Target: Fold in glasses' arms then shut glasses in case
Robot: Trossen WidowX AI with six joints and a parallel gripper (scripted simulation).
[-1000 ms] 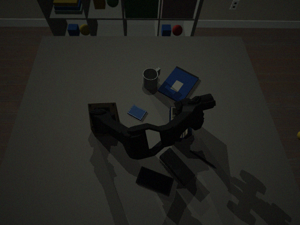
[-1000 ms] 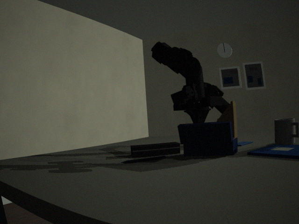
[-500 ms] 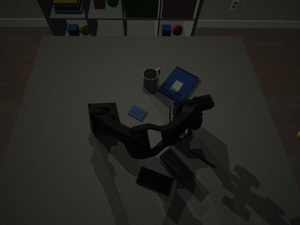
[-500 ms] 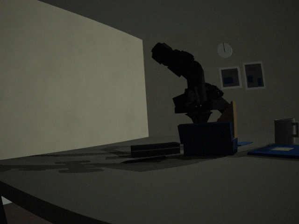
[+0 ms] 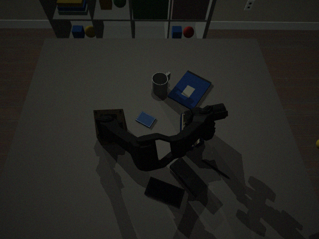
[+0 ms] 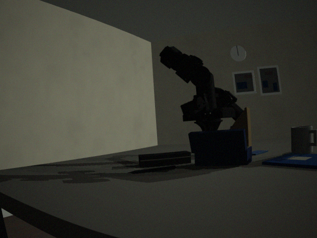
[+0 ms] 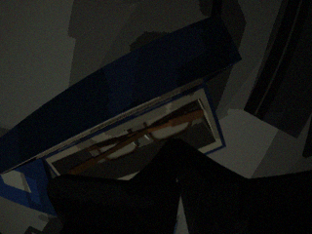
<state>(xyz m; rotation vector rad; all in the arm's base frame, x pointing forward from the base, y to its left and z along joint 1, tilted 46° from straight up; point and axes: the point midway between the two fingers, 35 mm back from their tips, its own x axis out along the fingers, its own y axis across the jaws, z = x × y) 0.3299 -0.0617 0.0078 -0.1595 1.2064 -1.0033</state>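
Right now the glasses case lid is 50 mm ahead of my hand, 40 mm to the left of it and 20 mm below it. Also, from my hand: long dark box: 20 mm behind, 160 mm to the right, 70 mm below; blue glasses case: 30 mm ahead, 40 mm to the left, 50 mm below; small blue card: 180 mm behind, 130 mm to the left, 90 mm below.
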